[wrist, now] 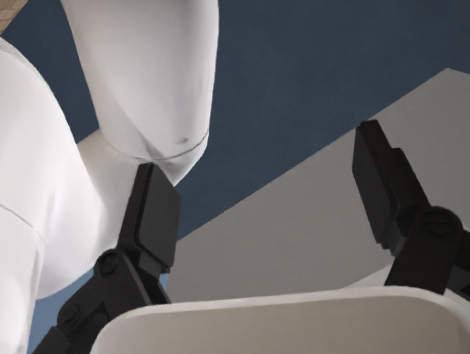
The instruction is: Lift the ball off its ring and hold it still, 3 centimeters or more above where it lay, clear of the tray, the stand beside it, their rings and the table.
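Places are measured from the arm's base along level axes (x left, y back, z up), in millimetres.
Pixels of known places: gripper, fingertip midpoint: (256,163).
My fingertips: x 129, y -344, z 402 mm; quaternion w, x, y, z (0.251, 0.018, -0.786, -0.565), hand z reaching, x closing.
Behind a point stands the place of what it marks.
My gripper (256,163) {x 129, y -344, z 403 mm} is open in the wrist view, its two black fingers wide apart, one at the left of the middle and one at the right. No object shows between the fingers. The ball, its ring, the tray and the stand do not show in this view, so where the gripper is relative to them cannot be told.
White rounded links of the robot's own arm (150,65) {x 140, y -300, z 344 mm} fill the upper left, behind the left finger. A flat grey surface (280,230) with a straight slanting edge lies behind the fingers, against a dark blue background (300,60). A tan patterned patch (9,11) shows at the top left corner.
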